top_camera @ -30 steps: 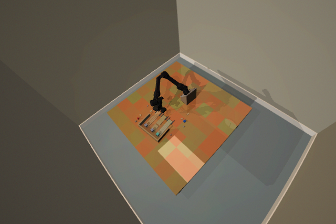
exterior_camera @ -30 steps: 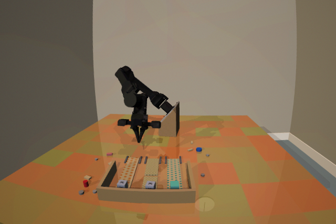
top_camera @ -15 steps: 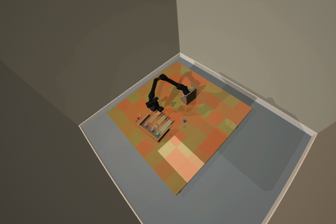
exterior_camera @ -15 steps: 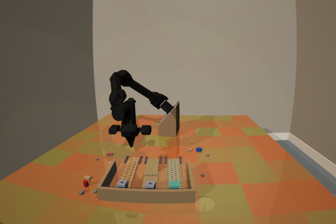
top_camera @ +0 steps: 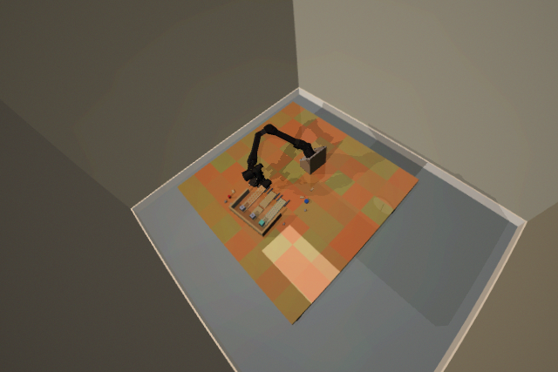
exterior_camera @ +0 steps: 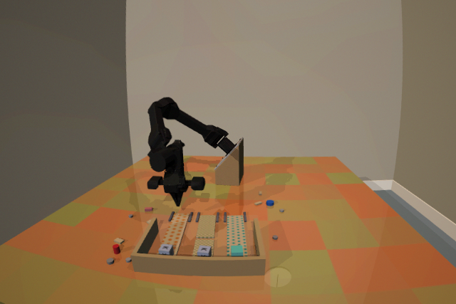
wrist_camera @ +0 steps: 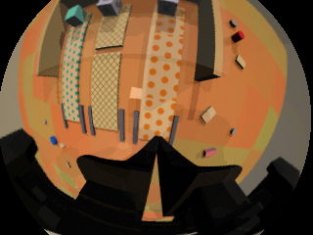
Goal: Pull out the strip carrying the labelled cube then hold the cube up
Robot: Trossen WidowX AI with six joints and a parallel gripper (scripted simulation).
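My gripper tip is 100 mm short of the strip, 50 mm above it and 20 mm to the right of it. Also, from my gripper tip: pink piece (140 mm to the right, 50 mm below, 30 mm behind); red cylinder (230 mm ahead, 110 mm to the right, 40 mm below); blue disc (310 mm to the left, 160 mm behind, 40 mm below).
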